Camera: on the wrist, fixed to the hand. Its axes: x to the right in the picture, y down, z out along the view.
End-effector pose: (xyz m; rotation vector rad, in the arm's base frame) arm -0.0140 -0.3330 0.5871 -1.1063 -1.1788 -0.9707
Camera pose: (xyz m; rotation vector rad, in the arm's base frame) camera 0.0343 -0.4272 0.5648 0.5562 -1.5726 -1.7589
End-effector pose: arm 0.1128 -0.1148 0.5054 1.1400 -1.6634 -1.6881
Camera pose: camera 0.1995 -0.1629 0.5487 -2.5136 0.6225 1.0637
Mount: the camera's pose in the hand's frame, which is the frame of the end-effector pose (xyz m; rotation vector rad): -0.0144 0.0308 -0.1027 0.4515 0.5197 -1.4509
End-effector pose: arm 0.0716 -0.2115 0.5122 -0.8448 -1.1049 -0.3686
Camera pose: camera 0.1500 -0.2710 0.4673 0.5812 -1.0671 -1.3718
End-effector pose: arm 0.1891 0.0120 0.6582 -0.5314 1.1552 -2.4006
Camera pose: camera 0.1556 0.0676 0.5717 0.3897 -0.0950 2.1185
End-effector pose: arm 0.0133 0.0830 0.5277 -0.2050 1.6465 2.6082
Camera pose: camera 0.0328 -0.0225 0.5137 -1.4392 1.2413 1.1011
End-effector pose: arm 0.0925 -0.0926 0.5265 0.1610 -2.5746 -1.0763
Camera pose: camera 0.1433 -0.1362 0.6115 2.2596 -1.8920 -0.5369
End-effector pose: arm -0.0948 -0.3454 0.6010 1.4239 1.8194 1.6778
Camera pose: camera -0.1514 -0.4227 0.6513 -0.4776 2.5022 0.8213
